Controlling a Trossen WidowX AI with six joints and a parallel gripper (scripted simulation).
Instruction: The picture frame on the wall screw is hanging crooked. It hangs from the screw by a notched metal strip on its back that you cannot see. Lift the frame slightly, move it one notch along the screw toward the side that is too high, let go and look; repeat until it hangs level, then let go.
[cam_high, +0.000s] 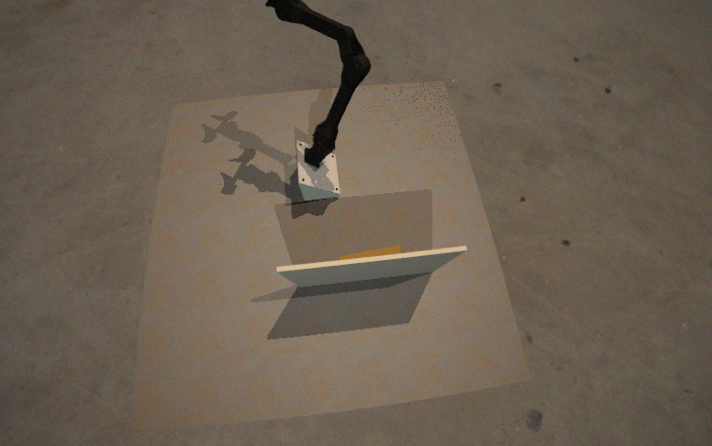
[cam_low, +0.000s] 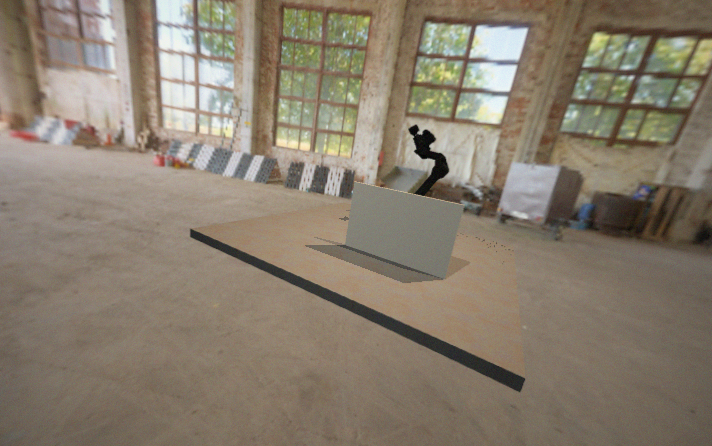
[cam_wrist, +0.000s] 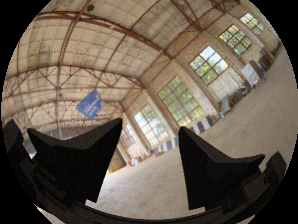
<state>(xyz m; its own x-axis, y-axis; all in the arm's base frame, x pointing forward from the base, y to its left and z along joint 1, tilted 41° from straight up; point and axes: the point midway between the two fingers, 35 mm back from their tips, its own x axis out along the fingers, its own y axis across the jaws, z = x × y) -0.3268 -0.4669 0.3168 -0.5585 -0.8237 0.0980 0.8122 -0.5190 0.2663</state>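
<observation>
Right now my gripper tip is 810 mm short of the picture frame, 470 mm above it and 370 mm to the right of it. Also, from my gripper tip: wall panel 820 mm ahead, 480 mm below, 350 mm to the left.
</observation>
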